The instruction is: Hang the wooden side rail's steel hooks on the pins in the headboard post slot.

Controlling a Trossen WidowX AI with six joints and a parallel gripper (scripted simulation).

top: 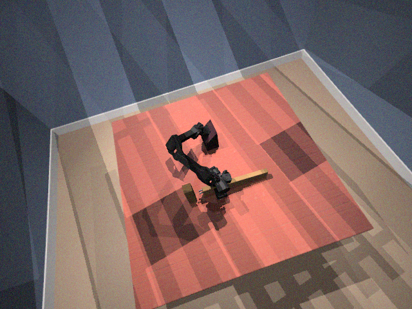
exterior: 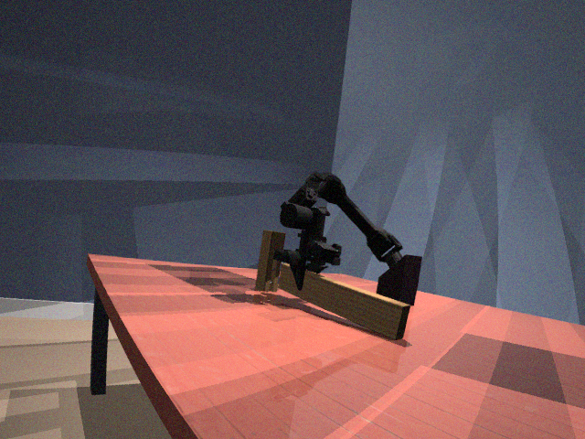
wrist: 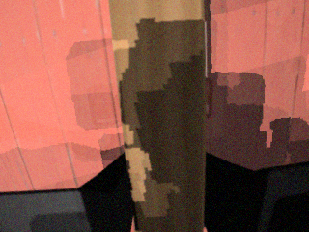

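Right now my gripper tip is 20 mm past the headboard post, 170 mm to the left of it and 40 mm below it.
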